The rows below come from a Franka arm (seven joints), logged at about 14 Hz.
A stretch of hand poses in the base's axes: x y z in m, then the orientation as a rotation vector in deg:
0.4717, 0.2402, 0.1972, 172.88, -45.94, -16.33
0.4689, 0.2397, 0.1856, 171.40, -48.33, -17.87
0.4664, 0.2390, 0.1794, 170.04, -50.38, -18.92
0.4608, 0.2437, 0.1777, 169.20, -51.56, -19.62
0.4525, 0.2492, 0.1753, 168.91, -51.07, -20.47
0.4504, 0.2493, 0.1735, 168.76, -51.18, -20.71
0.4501, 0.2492, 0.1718, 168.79, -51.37, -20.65
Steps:
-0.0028, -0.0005, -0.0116, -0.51, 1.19, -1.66
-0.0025, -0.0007, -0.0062, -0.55, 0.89, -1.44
-0.0056, 0.0047, -0.0017, -0.33, 0.58, -0.84
-0.0083, 0.0055, -0.0024, -0.11, 0.64, 0.27
-0.0021, 0.0001, -0.0018, -0.04, 0.18, -0.09
-0.0003, -0.0001, -0.0017, 0.05, -0.06, -0.12

